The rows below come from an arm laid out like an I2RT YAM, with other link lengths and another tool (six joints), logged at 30 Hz.
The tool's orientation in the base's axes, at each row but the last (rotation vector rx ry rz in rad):
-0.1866 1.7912 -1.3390
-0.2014 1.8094 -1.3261
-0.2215 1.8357 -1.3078
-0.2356 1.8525 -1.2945
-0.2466 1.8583 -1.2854
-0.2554 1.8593 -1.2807
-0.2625 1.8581 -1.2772
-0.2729 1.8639 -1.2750
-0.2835 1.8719 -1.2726
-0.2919 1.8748 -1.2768
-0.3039 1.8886 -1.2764
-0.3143 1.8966 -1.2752
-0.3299 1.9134 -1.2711
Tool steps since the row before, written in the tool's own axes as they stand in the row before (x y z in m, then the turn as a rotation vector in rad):
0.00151 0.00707 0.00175 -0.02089 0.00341 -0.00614
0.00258 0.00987 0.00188 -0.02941 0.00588 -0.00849
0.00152 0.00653 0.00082 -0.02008 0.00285 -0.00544
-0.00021 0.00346 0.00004 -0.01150 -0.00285 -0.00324
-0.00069 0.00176 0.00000 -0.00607 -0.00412 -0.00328
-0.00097 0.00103 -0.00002 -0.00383 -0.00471 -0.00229
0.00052 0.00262 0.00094 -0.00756 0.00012 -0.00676
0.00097 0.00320 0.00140 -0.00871 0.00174 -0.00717
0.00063 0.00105 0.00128 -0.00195 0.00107 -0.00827
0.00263 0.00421 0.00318 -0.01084 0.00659 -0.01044
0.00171 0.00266 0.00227 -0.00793 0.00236 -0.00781
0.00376 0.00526 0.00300 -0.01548 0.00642 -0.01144
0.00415 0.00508 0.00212 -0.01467 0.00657 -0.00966
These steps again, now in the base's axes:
0.00284 0.00080 -0.00683 0.00969 0.01774 0.00877
0.00310 0.00136 -0.00981 0.01412 0.02533 0.01143
0.00169 0.00142 -0.00638 0.00953 0.01654 0.00876
0.00119 0.00164 -0.00281 0.00404 0.00755 0.00881
0.00094 0.00120 -0.00112 0.00025 0.00386 0.00704
0.00088 0.00105 -0.00036 -0.00059 0.00162 0.00625
0.00109 0.00027 -0.00260 -0.00023 0.00901 0.00466
0.00127 -0.00003 -0.00339 0.00062 0.01070 0.00393
0.00082 -0.00074 -0.00139 -0.00460 0.00712 0.00122
0.00173 -0.00175 -0.00536 0.00077 0.01636 0.00126
0.00120 -0.00130 -0.00347 -0.00014 0.01096 0.00306
0.00097 -0.00181 -0.00683 0.00293 0.01972 0.00380
-0.00010 -0.00153 -0.00672 0.00375 0.01813 0.00297

